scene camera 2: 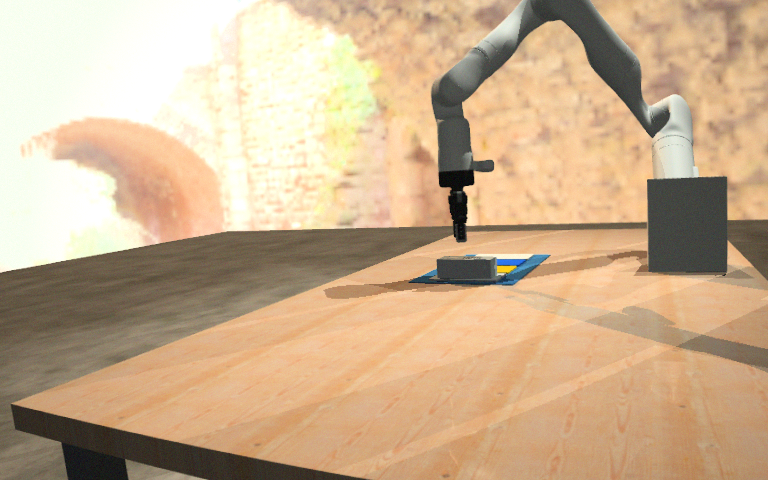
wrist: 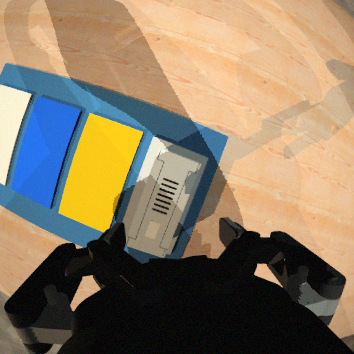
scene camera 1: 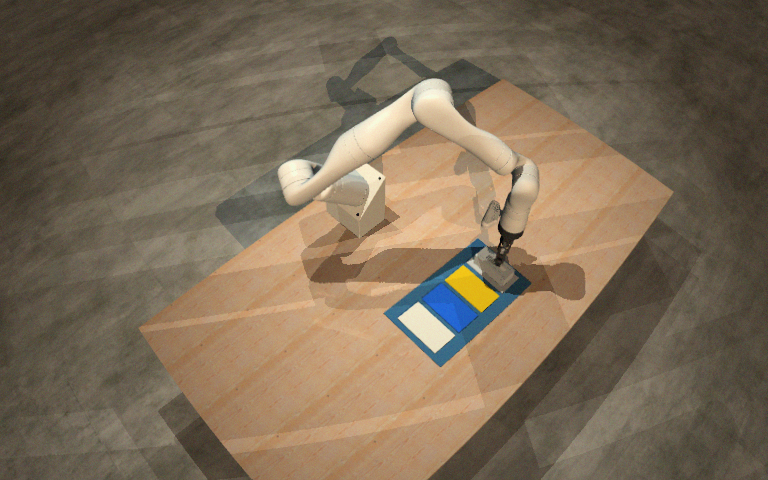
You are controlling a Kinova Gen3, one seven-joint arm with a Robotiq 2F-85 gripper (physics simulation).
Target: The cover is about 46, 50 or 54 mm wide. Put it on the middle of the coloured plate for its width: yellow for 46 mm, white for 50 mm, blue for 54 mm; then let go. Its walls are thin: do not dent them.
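Pixels of known places: gripper, fingertip midpoint: (scene camera 2: 460,239) (wrist: 172,230) (scene camera 1: 502,253); arm's base, origin of the base link: (scene camera 2: 676,205) (scene camera 1: 356,191).
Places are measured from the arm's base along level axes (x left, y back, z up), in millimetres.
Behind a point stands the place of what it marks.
Observation:
The grey cover (scene camera 1: 501,277) {y -492, x 62, z -90 mm} (scene camera 2: 466,268) {y -447, x 120, z -106 mm} (wrist: 159,217) {y -463, x 95, z -87 mm}, with a slotted top, sits upright at one end of the blue board, over a pale plate (wrist: 148,161) {y -403, x 69, z -127 mm} that partly shows along its side. My gripper (scene camera 1: 498,262) {y -460, x 107, z -46 mm} (scene camera 2: 460,239) {y -460, x 107, z -46 mm} (wrist: 172,230) {y -460, x 107, z -46 mm} is open and empty, a little above the cover. In the wrist view the cover slants between the fingers' lines. The yellow plate (scene camera 1: 471,288) {y -431, x -1, z -128 mm} (scene camera 2: 507,269) {y -369, x 19, z -127 mm} (wrist: 100,170) {y -427, x 6, z -127 mm} lies beside the cover, then the blue plate (scene camera 1: 449,307) {y -414, x -94, z -128 mm} (scene camera 2: 510,262) {y -369, x -79, z -127 mm} (wrist: 46,150) {y -413, x -82, z -127 mm}, then the white plate (scene camera 1: 425,327) {y -396, x -189, z -127 mm} (wrist: 12,131) {y -393, x -155, z -127 mm}. The cover's width cannot be read by eye.
The blue board (scene camera 1: 441,358) {y -488, x -240, z -131 mm} (scene camera 2: 530,266) {y -320, x -39, z -131 mm} (wrist: 216,145) {y -364, x 157, z -131 mm} lies flat on the wooden table (scene camera 1: 317,384) {y -270, x -507, z -133 mm} (scene camera 2: 351,362) {y -520, x 664, z -133 mm} (wrist: 280,165) {y -371, x 270, z -133 mm}. The robot's base block (scene camera 1: 362,209) {y -48, x -30, z -23 mm} (scene camera 2: 687,226) {y 9, x 64, z -39 mm} stands on the table, away from the board. Arm shadows cross the board and table.

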